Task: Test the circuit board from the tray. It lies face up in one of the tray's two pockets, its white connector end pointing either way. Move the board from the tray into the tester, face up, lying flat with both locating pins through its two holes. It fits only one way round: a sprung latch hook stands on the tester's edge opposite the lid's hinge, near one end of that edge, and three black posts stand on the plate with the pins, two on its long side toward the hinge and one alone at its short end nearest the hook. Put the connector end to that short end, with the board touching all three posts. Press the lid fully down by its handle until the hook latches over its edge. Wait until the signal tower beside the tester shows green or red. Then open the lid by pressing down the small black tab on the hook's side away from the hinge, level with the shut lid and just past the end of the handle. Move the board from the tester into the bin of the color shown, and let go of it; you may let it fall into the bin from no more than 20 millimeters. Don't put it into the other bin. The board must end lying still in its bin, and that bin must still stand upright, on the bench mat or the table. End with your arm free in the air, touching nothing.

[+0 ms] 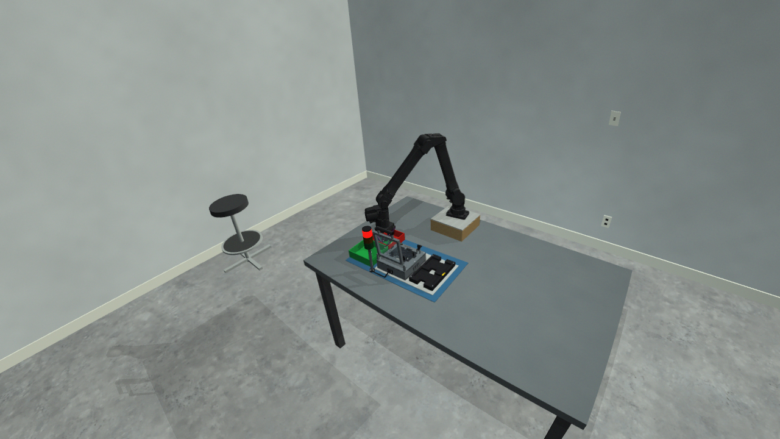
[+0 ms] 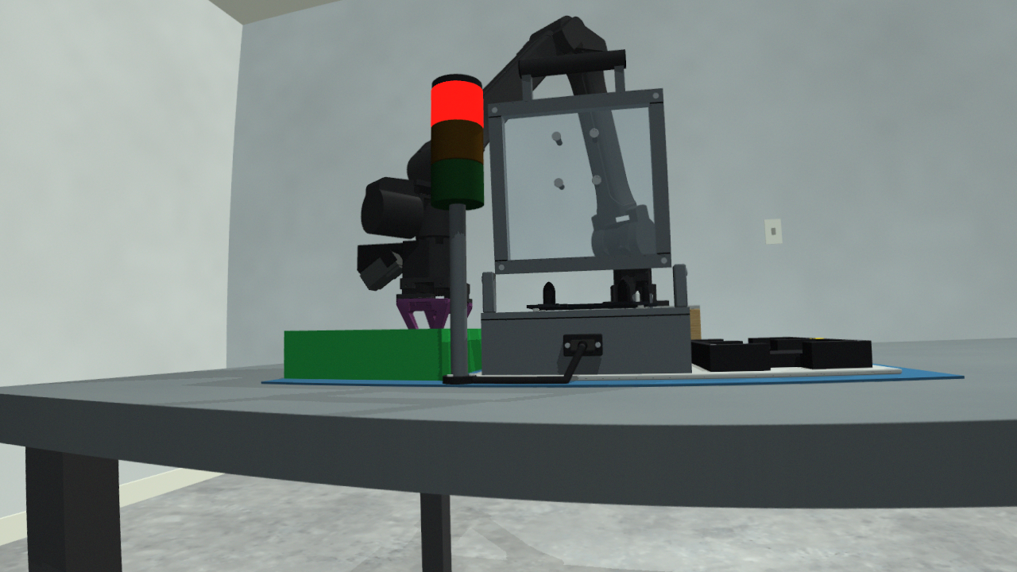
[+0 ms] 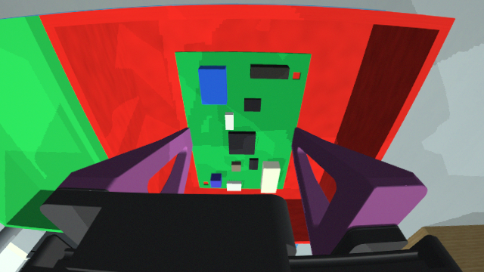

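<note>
Now: hand right at the red bin. Round my hand: green circuit board right at my hand; then green bin 15 cm ahead, 2 cm to the right; then black tester plate 19 cm to the left, 14 cm ahead, 5 cm above.
</note>
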